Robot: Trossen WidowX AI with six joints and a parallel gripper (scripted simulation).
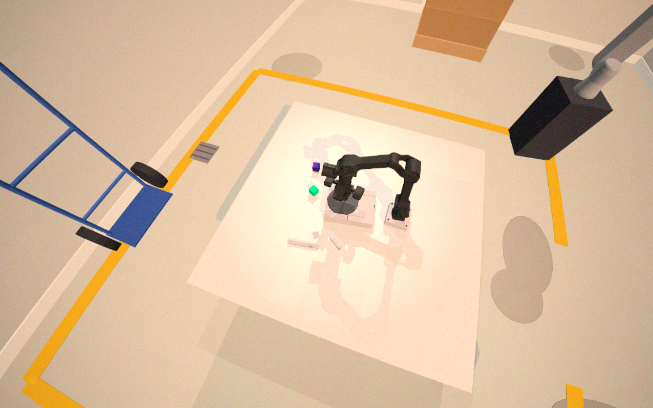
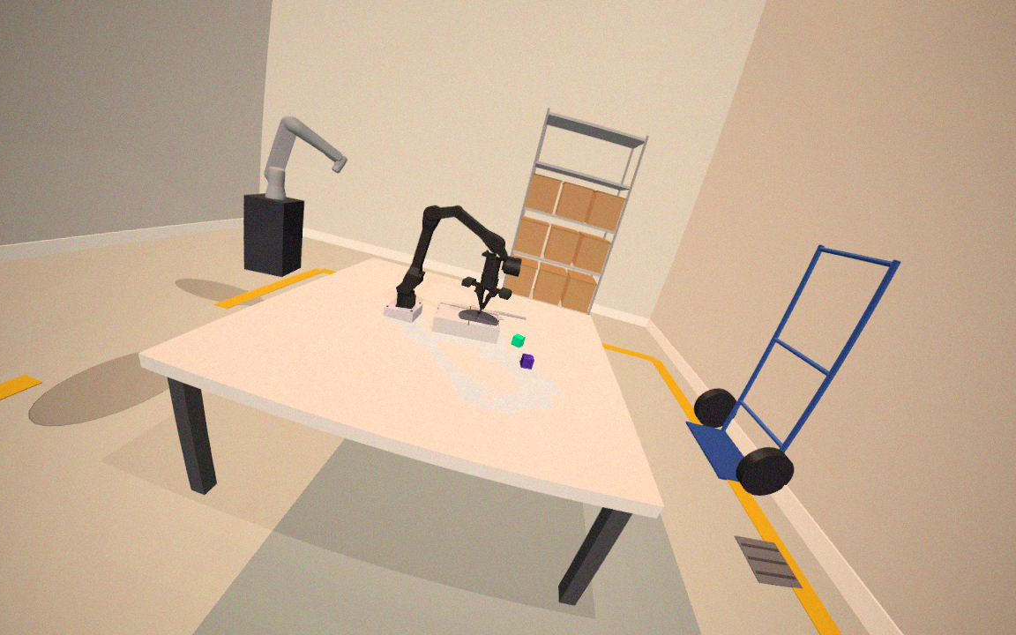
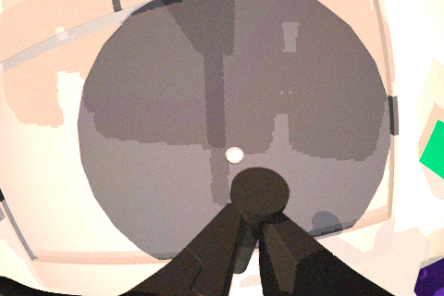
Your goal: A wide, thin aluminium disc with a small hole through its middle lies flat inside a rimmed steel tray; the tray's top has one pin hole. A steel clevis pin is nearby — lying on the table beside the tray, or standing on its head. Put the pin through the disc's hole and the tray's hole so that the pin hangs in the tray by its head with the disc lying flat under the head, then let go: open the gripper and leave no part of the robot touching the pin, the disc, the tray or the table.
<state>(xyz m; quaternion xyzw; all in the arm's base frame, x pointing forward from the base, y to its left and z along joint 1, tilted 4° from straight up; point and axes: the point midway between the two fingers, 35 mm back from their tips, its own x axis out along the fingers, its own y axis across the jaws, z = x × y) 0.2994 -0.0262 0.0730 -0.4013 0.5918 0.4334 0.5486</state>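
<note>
My gripper tip is now 40 mm above the aluminium disc and 10 mm to the right of it. Round my gripper tip: pale rimmed tray: 60 mm below, 40 mm behind, 20 mm to the left; green cube: 160 mm ahead, 80 mm below, 50 mm to the right; clevis pin: 10 mm to the right.
</note>
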